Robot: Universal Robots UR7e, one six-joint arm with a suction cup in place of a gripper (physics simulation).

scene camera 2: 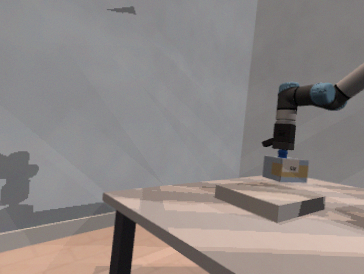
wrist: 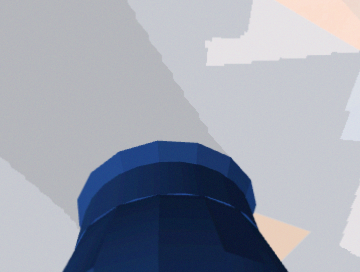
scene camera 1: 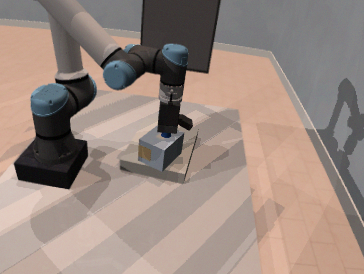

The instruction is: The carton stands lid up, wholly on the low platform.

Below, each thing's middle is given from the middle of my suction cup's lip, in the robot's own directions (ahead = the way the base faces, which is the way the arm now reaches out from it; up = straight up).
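Carton (scene camera 1: 154,150): my suction cup is 1 cm past it, 1 cm to the left of it and 6 cm above it. Low platform (scene camera 2: 278,203): 13 cm to the left of my suction cup and 15 cm below it.
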